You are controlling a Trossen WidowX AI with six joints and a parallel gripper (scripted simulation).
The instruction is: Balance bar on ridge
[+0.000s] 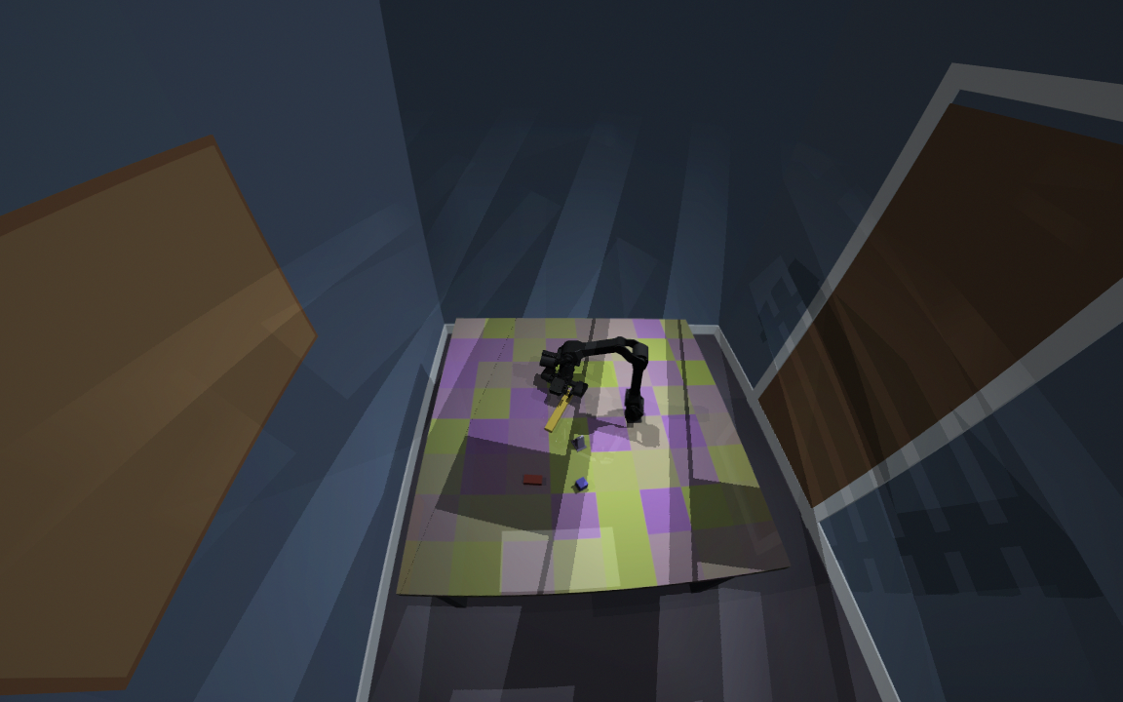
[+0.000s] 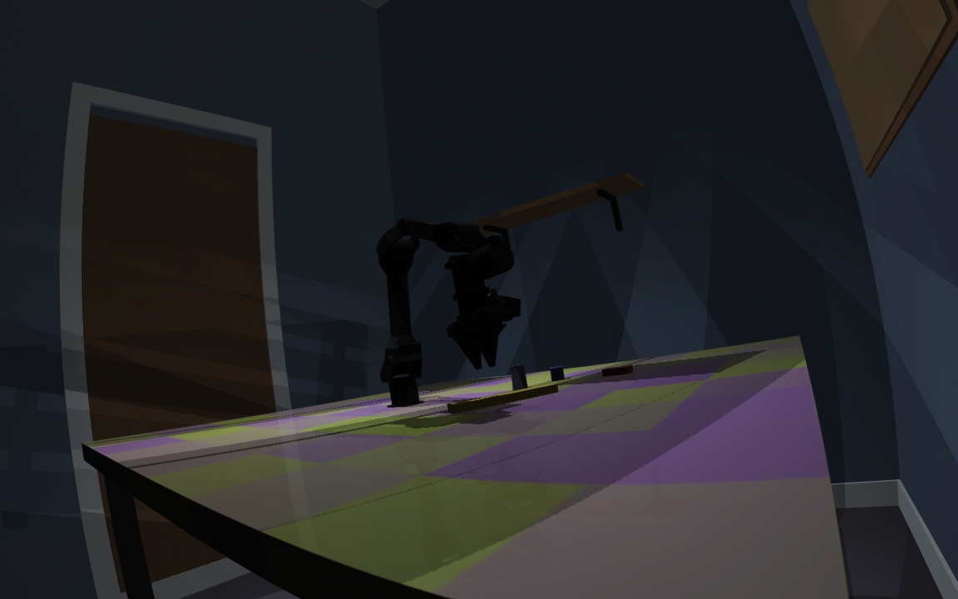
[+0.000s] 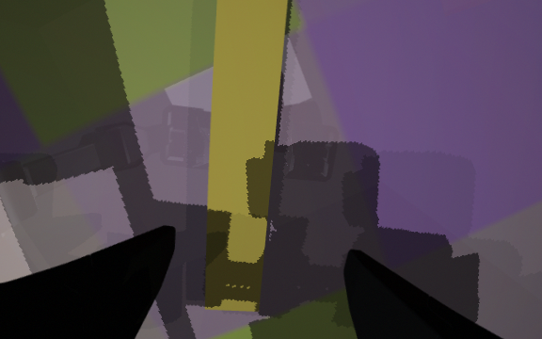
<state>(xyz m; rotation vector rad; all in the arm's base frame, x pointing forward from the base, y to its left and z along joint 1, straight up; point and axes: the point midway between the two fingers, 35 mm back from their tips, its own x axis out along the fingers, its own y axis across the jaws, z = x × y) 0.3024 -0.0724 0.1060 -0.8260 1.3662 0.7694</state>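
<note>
My gripper tip is 6 cm above the yellow bar, 4 cm to the right of it and 1 cm short of it. From my gripper tip the other things lie so: blue block: 37 cm to the left, 6 cm below, 5 cm behind; then red block: 35 cm to the left, 12 cm ahead, 6 cm below.
</note>
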